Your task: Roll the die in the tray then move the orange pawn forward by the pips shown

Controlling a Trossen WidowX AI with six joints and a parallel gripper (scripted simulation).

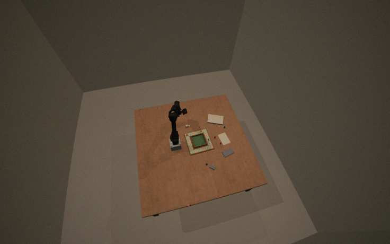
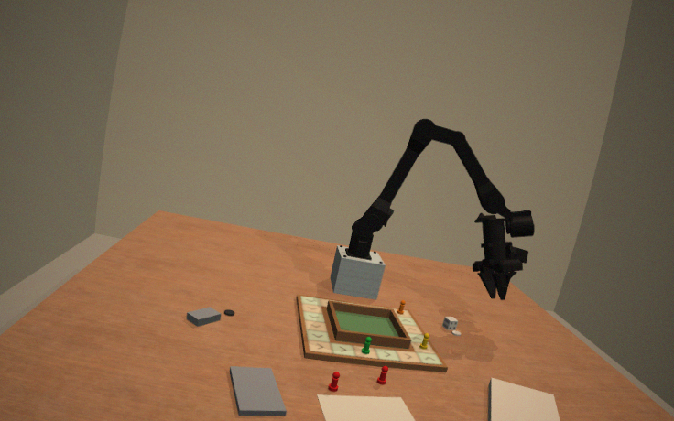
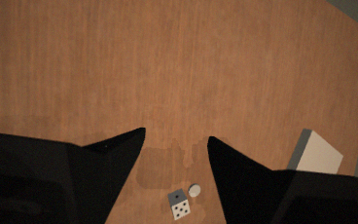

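My gripper tip is 130 mm to the left of the white die, 70 mm above it and 40 mm short of it. From my gripper tip the other things lie so: orange pawn: 250 mm to the right, 50 mm below, 20 mm ahead; then white disc: 120 mm to the right, 80 mm below, 70 mm ahead; then yellow pawn: 240 mm to the right, 190 mm ahead, 50 mm below.
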